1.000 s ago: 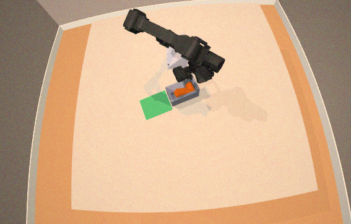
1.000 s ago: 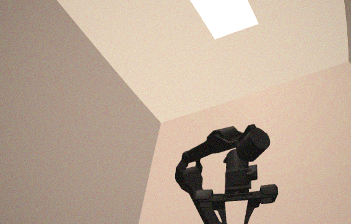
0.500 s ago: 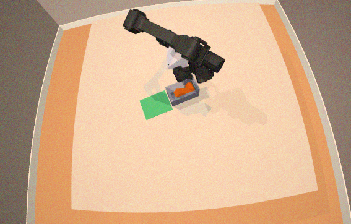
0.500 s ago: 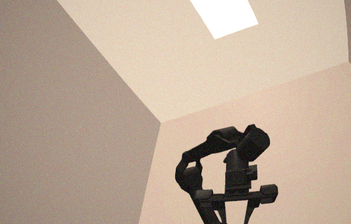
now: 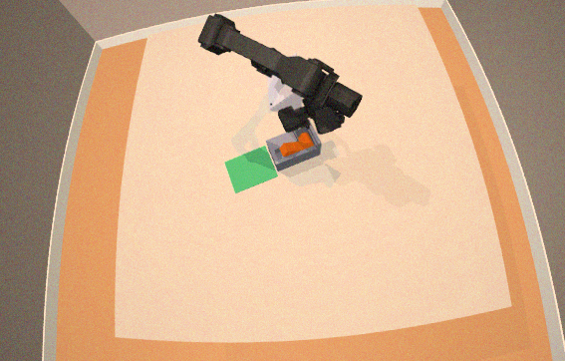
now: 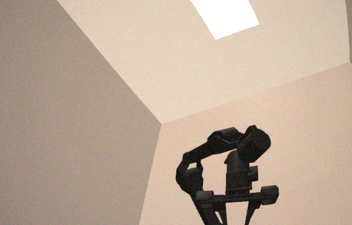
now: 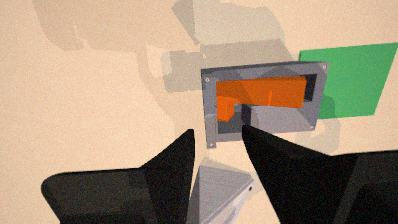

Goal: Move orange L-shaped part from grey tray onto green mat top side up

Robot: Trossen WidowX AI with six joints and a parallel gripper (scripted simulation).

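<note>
Right now my gripper tip is 100 mm above the orange L-shaped part and 40 mm to the left of it. Also, from my gripper tip: green mat (220 mm to the right, 160 mm below, 40 mm ahead).
</note>
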